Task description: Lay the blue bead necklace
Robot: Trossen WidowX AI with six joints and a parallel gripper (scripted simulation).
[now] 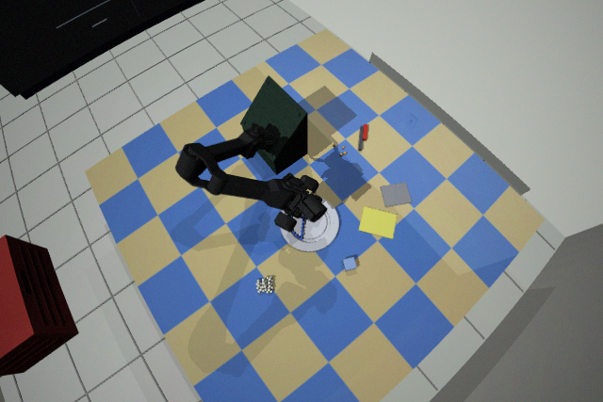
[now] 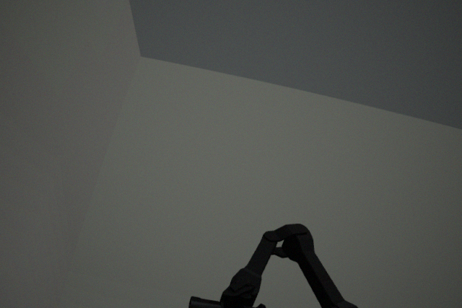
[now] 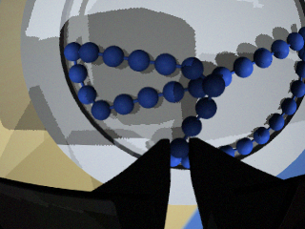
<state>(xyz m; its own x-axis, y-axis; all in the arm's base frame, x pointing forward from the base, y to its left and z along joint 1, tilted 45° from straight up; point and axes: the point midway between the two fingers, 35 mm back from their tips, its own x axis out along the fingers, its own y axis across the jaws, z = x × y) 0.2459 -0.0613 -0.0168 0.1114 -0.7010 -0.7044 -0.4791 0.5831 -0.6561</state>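
My gripper tip is now 5 cm short of the round white bead board, 1 cm to the right of it and 1 cm above it. Round my gripper tip: small blue cube 24 cm ahead, 5 cm to the left, 1 cm below; grey square 33 cm to the left, 13 cm ahead, 2 cm below; yellow pad 22 cm to the left, 18 cm ahead, 2 cm below.
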